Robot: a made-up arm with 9 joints.
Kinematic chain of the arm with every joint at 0, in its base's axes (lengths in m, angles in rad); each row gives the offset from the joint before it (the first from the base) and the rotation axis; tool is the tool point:
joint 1: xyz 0 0 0.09 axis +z
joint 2: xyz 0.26 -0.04 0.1 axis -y
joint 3: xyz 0 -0.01 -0.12 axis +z
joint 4: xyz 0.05 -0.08 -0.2 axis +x
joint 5: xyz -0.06 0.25 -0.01 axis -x
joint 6: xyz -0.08 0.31 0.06 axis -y
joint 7: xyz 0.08 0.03 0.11 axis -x
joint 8: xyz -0.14 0 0.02 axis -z
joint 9: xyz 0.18 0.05 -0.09 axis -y
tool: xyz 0 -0.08 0.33
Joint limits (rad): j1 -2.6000..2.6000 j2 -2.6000..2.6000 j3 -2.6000..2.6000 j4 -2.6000..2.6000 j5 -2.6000..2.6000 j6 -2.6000..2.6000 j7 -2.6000..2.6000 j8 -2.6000..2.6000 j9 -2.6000..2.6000
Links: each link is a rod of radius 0.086 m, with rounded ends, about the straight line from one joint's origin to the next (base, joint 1, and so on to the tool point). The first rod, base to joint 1, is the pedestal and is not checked.
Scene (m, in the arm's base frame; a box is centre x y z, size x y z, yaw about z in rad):
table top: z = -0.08
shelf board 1: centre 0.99 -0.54 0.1 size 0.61 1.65 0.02 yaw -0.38
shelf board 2: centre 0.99 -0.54 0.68 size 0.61 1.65 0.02 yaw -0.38
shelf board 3: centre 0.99 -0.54 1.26 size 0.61 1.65 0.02 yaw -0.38
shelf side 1: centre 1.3 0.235 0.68 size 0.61 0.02 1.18 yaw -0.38
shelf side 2: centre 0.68 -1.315 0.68 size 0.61 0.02 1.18 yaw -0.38
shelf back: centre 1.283 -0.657 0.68 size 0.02 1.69 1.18 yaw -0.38
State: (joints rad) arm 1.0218 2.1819 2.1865 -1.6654 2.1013 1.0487 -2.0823 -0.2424 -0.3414
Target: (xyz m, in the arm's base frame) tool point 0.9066 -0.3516 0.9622
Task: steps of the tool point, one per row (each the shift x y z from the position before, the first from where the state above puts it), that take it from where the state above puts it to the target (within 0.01 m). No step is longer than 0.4 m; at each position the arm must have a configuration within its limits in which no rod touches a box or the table.
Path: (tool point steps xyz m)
1: 0.2773 -0.1035 0.0690
2: 0.2415 -0.2224 0.0442
3: 0.1499 -0.3206 0.0150
4: 0.0172 -0.3717 -0.0136

